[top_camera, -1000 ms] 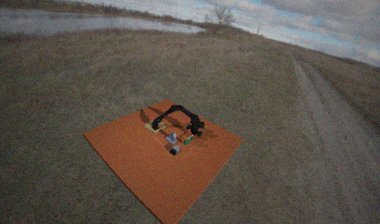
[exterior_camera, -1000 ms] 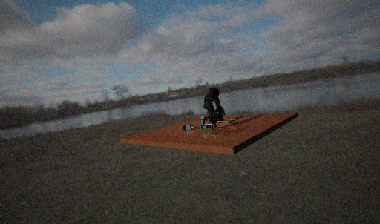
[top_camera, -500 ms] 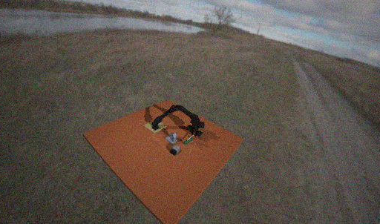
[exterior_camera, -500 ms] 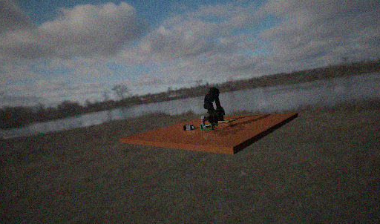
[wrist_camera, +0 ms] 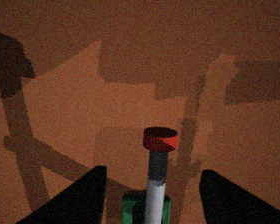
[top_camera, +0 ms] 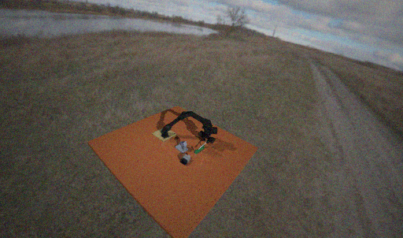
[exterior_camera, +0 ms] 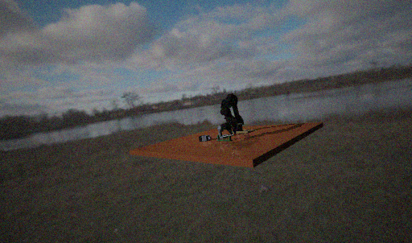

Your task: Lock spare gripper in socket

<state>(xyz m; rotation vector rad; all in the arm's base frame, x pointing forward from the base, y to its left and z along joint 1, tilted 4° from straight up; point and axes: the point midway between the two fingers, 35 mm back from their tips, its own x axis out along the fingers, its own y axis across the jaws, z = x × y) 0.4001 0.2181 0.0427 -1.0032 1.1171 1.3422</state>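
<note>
My gripper tip is 10 cm to the left of the green cradle and 3 cm above it. Round my gripper tip: spare gripper (31 cm to the right, 3 cm below); mount (13 cm behind, 22 cm to the right).
</note>
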